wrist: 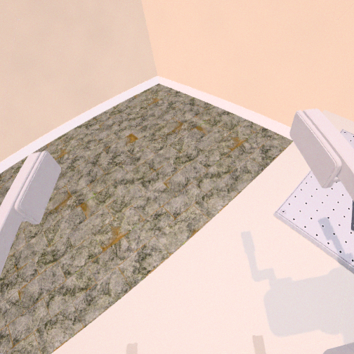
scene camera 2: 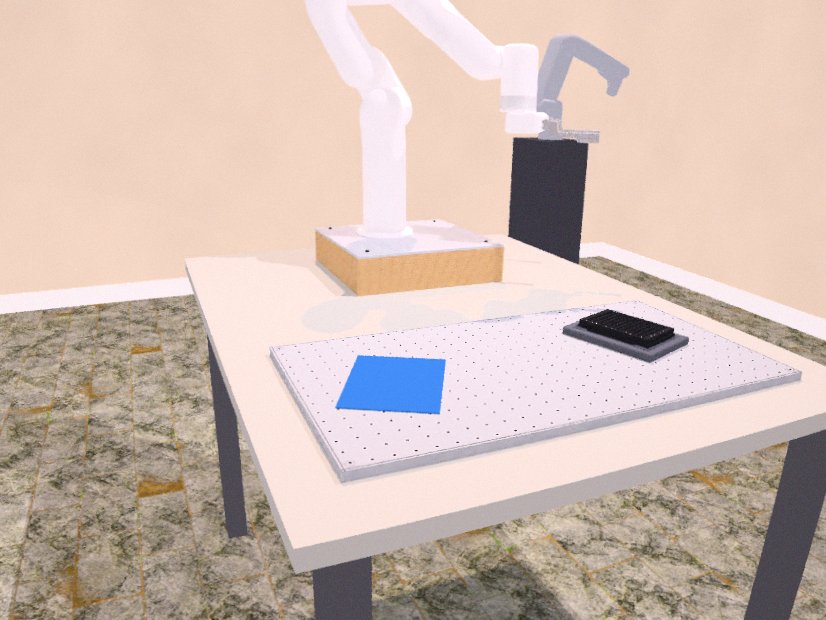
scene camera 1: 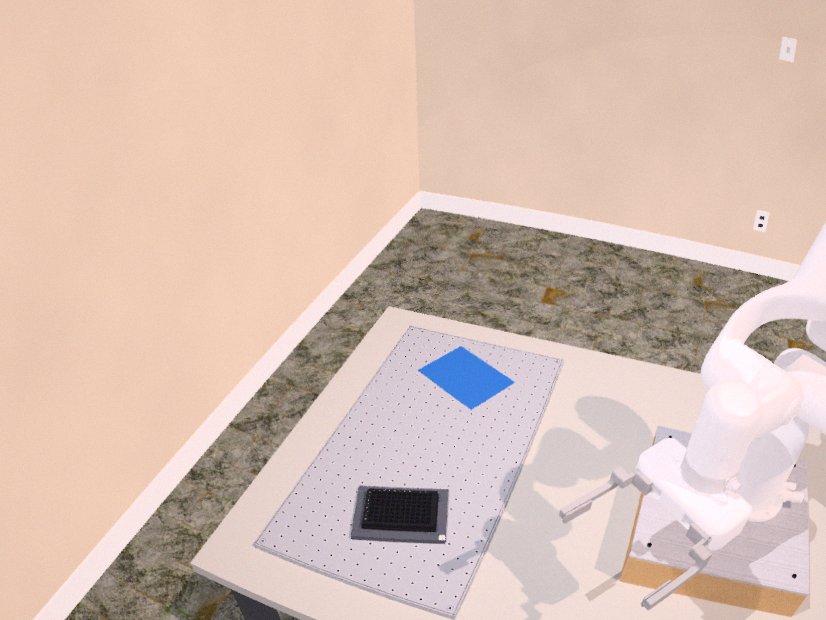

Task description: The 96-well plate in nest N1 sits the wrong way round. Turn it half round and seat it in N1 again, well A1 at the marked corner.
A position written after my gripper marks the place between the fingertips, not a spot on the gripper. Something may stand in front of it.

My gripper shows in the wrist view (166, 139), in scene camera 2 (599, 136) and in scene camera 1 (602, 559). A black 96-well plate shows in scene camera 2 and in scene camera 1; in the wrist view it is out of frame. One and the same spot on the black 96-well plate: (scene camera 2: 629, 329) is (scene camera 1: 391, 498). One and the same spot on a blue square: (scene camera 2: 396, 384) is (scene camera 1: 461, 374).
